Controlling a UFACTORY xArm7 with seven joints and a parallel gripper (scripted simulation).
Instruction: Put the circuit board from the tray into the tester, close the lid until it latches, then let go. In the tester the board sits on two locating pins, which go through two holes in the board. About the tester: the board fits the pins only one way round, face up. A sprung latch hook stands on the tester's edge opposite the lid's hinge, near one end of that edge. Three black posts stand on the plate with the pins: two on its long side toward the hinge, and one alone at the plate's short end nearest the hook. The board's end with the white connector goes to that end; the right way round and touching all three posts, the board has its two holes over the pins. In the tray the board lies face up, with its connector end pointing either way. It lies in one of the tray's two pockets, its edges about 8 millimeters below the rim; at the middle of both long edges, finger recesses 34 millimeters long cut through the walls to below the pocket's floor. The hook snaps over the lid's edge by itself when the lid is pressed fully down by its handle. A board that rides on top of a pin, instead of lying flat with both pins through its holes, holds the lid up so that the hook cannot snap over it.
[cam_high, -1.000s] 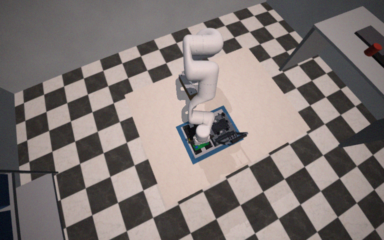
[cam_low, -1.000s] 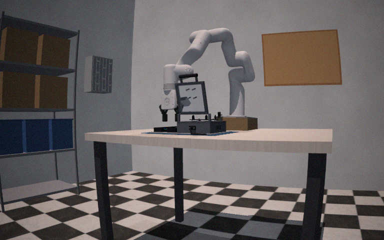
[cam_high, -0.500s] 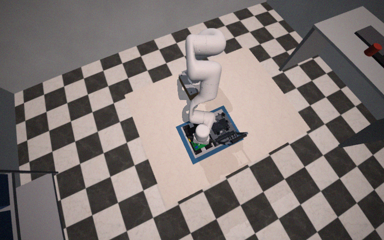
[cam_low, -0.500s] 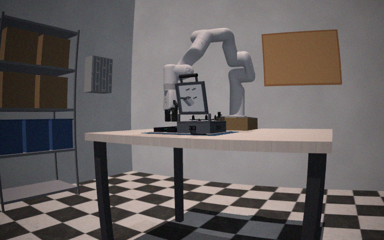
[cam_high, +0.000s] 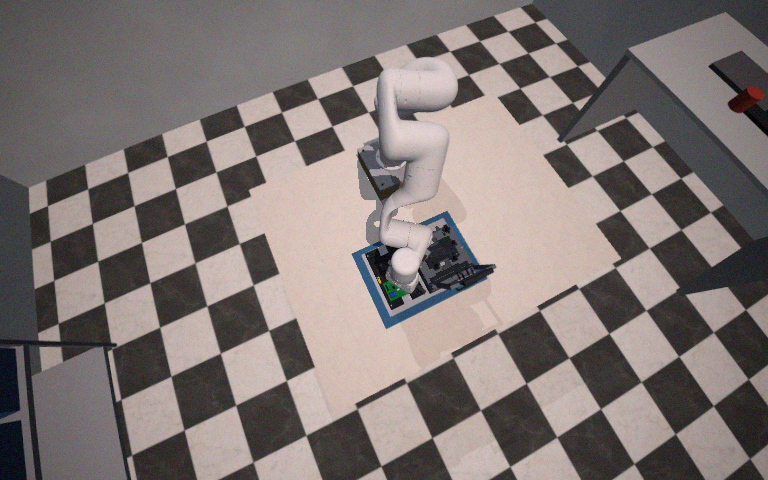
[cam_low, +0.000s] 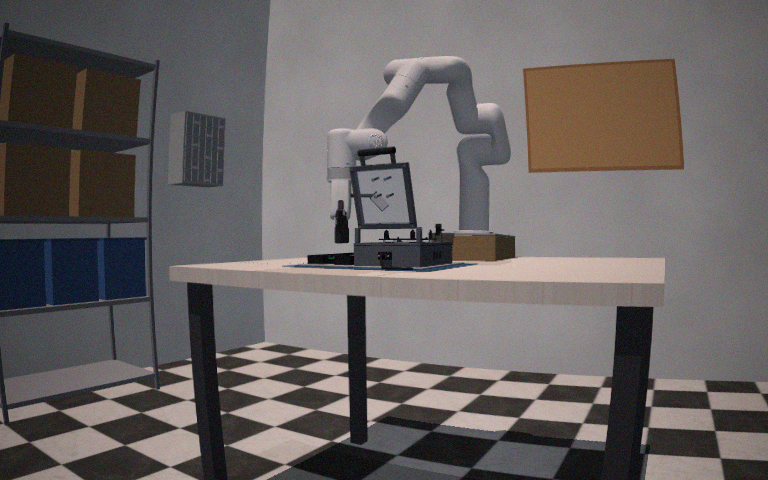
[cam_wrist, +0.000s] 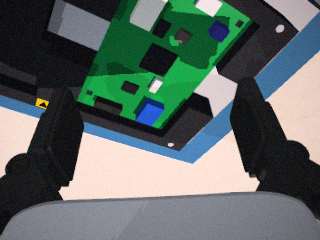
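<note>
Now: hand 50 mm above the green circuit board. The rest, counted from my hand: tester lid (160 mm to the left, 120 mm above, 100 mm ahead); then latch hook (240 mm to the left, 70 mm behind, 20 mm above).
</note>
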